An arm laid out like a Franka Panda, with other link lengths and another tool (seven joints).
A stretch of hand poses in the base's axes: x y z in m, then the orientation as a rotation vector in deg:
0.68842 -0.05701 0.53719 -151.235 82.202 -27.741
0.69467 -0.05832 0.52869 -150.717 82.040 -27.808
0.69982 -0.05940 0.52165 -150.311 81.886 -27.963
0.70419 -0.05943 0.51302 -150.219 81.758 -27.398
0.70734 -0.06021 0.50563 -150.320 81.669 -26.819
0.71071 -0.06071 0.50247 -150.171 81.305 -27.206
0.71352 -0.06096 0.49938 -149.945 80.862 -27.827
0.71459 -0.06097 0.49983 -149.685 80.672 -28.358
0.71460 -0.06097 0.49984 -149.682 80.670 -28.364
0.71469 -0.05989 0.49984 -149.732 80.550 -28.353
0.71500 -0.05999 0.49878 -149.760 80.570 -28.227
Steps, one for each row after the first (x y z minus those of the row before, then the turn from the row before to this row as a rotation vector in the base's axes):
0.00625 -0.00131 -0.00850 0.411 -0.333 0.009
0.00515 -0.00108 -0.00704 0.284 -0.319 0.018
0.00437 -0.00003 -0.00863 0.358 0.204 0.102
0.00315 -0.00078 -0.00739 0.204 0.318 0.112
0.00337 -0.00050 -0.00316 0.049 -0.360 0.183
0.00281 -0.00025 -0.00309 0.024 -0.536 0.205
0.00107 -0.00001 0.00045 0.016 -0.444 0.041
0.00001 0.00000 0.00001 0.000 -0.005 0.000
0.00009 0.00108 0.00000 0.000 0.000 0.087
0.00031 -0.00010 -0.00106 0.029 0.082 0.001

